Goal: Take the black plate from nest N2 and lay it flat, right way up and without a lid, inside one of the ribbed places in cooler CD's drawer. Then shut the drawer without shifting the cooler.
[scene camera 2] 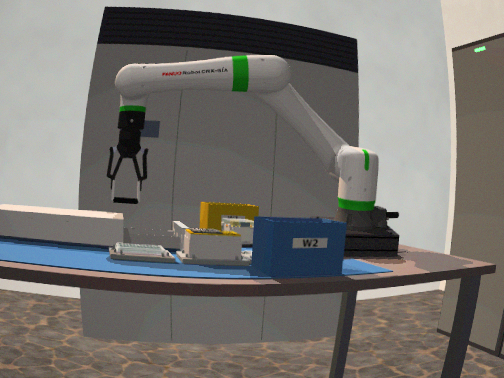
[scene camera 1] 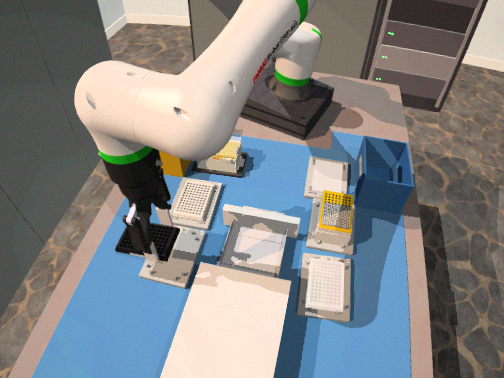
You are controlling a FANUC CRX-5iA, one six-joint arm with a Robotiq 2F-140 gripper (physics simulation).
My gripper shows in scene camera 2 and in scene camera 1. The same spot on my gripper: (scene camera 2: 129,140) is (scene camera 1: 158,186).
